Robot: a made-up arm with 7 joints.
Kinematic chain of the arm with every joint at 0, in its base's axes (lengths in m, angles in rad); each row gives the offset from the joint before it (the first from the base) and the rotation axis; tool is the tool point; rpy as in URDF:
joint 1: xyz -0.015 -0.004 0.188 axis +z
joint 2: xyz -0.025 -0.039 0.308 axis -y
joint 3: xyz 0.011 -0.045 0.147 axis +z
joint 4: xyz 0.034 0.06 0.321 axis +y
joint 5: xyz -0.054 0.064 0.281 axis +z
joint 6: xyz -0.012 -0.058 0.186 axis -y
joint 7: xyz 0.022 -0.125 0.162 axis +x
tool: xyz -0.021 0 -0.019 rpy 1.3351 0.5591 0.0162
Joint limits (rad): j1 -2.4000..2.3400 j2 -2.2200..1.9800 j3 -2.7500..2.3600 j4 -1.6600..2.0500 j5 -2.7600..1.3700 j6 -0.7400..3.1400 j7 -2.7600..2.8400
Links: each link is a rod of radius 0.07 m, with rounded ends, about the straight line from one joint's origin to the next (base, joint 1, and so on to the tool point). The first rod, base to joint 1, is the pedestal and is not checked.
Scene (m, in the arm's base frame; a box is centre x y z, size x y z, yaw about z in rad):
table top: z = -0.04
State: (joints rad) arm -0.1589 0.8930 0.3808 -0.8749 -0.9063 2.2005 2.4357
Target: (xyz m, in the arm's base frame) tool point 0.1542 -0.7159 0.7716
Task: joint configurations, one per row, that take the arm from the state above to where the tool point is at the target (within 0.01 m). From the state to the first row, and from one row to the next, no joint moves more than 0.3 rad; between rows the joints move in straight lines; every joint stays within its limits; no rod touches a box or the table.
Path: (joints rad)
1: 0.0949 0.8402 0.5312 -0.8595 -0.8529 2.1425 2.4393
2: 0.3486 0.7875 0.6816 -0.8442 -0.7996 2.0845 2.4429
3: 0.6024 0.7347 0.8320 -0.8288 -0.7462 2.0265 2.4466
4: 0.8561 0.6820 0.9825 -0.8134 -0.6929 1.9685 2.4502
5: 1.1099 0.6292 1.1329 -0.7981 -0.6395 1.9105 2.4538

